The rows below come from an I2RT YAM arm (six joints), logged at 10 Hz.
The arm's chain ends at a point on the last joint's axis. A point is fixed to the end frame.
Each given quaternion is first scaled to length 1.
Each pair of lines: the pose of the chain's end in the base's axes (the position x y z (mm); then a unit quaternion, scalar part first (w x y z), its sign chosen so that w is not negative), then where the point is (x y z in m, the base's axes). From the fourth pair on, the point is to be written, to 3 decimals.
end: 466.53 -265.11 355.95 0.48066 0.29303 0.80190 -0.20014
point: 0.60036 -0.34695 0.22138
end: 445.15 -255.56 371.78 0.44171 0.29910 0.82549 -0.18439
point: 0.56883 -0.32794 0.22284
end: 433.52 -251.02 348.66 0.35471 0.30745 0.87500 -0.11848
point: 0.53583 -0.28813 0.17295
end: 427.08 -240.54 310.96 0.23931 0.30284 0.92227 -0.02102
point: 0.497 -0.224 0.117
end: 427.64 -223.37 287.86 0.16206 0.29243 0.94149 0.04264
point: 0.474 -0.172 0.093
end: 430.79 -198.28 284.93 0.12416 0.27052 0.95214 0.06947
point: 0.462 -0.132 0.092
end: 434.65 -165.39 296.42 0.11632 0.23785 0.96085 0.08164
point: 0.460 -0.094 0.104
